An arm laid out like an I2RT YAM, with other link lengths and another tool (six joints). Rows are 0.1 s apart.
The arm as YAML. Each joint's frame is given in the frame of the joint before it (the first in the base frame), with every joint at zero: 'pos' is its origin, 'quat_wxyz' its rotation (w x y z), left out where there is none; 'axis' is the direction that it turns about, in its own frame. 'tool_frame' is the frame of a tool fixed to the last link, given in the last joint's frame.
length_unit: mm
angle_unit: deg
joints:
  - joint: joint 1
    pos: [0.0, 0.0, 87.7]
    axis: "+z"
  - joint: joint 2
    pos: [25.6, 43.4, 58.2]
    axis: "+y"
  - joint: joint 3
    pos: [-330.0, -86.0, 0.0]
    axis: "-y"
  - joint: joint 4
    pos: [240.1, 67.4, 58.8]
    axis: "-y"
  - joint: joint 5
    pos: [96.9, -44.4, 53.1]
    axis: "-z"
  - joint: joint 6
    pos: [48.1, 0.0, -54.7]
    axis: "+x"
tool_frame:
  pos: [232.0, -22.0, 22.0]
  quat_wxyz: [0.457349, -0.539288, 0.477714, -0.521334]
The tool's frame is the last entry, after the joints.
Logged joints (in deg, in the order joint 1, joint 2, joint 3, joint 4, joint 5, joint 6), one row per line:
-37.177 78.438 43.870 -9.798 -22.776 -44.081
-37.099 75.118 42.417 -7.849 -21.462 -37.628
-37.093 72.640 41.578 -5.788 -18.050 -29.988
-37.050 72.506 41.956 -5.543 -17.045 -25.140
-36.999 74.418 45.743 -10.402 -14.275 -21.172
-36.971 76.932 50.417 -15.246 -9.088 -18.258
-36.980 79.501 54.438 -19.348 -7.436 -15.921
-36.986 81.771 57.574 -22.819 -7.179 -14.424
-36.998 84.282 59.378 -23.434 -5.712 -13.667
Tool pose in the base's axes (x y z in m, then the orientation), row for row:
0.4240 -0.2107 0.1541 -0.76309 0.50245 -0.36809 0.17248
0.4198 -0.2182 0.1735 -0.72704 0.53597 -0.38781 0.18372
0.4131 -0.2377 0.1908 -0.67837 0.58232 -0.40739 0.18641
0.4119 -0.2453 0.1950 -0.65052 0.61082 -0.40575 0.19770
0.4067 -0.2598 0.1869 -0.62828 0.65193 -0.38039 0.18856
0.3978 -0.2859 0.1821 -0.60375 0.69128 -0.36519 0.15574
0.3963 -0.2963 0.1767 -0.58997 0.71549 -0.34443 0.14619
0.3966 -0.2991 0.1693 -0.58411 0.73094 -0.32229 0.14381
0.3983 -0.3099 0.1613 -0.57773 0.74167 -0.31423 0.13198
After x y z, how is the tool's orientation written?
As a quaternion, x y z w.
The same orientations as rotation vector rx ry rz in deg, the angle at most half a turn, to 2 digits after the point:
-124.06 81.68 -59.84
-117.47 86.60 -62.66
-109.45 93.95 -65.73
-104.32 97.95 -65.07
-101.25 105.06 -61.30
-99.06 113.43 -59.92
-97.32 118.03 -56.82
-96.48 120.74 -53.24
-96.07 123.33 -52.25

